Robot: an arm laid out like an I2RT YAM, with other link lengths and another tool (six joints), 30 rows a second.
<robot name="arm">
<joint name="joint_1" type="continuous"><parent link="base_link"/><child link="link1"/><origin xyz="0.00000 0.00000 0.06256" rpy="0.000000 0.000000 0.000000"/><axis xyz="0 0 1"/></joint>
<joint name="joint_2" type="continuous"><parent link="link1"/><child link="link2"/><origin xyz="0.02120 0.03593 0.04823" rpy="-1.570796 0.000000 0.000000"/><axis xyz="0 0 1"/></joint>
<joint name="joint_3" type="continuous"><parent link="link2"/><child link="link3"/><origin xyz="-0.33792 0.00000 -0.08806" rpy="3.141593 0.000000 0.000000"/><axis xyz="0 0 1"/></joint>
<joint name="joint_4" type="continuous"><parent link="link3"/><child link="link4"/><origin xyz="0.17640 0.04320 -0.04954" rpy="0.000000 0.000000 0.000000"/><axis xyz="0 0 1"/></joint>
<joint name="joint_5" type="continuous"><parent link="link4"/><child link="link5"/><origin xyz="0.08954 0.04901 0.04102" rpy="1.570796 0.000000 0.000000"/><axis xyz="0 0 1"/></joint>
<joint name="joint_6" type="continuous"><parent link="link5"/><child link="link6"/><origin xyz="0.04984 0.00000 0.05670" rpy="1.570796 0.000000 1.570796"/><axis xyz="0 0 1"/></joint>
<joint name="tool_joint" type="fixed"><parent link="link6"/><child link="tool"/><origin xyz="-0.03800 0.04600 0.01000" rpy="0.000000 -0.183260 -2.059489"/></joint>
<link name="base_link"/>
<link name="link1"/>
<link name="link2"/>
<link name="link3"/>
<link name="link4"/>
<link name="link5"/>
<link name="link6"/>
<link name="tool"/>
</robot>
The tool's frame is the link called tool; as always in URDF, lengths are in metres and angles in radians. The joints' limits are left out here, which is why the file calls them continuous.
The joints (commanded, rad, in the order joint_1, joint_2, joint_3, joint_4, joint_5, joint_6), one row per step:
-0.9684 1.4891 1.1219 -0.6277 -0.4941 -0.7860
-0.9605 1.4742 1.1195 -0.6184 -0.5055 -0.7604
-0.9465 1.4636 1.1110 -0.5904 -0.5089 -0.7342
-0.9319 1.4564 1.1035 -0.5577 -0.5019 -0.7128
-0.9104 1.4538 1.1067 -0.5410 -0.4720 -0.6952
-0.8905 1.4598 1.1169 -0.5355 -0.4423 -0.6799
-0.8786 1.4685 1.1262 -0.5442 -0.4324 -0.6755
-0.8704 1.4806 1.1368 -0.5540 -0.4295 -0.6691
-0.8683 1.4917 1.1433 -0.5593 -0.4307 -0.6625
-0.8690 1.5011 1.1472 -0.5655 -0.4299 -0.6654
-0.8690 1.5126 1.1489 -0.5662 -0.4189 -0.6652
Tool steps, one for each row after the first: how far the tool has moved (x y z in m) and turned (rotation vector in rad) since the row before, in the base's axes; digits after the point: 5 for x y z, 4 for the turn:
0.00184 0.00349 0.00310 0.0047 -0.0235 -0.0045
0.00398 0.00177 0.00148 -0.0049 -0.0231 -0.0028
0.00441 0.00008 0.00103 -0.0145 -0.0176 -0.0046
0.00484 -0.00040 0.00150 -0.0197 0.0023 -0.0093
0.00514 -0.00125 0.00107 -0.0112 0.0093 -0.0096
0.00292 -0.00019 -0.00001 0.0045 0.0103 0.0025
0.00299 -0.00063 -0.00023 0.0116 0.0079 0.0019
0.00198 -0.00101 -0.00071 0.0127 0.0046 -0.0019
0.00057 -0.00121 -0.00123 0.0066 0.0085 0.0009
0.00098 -0.00206 -0.00209 0.0025 0.0135 -0.0068

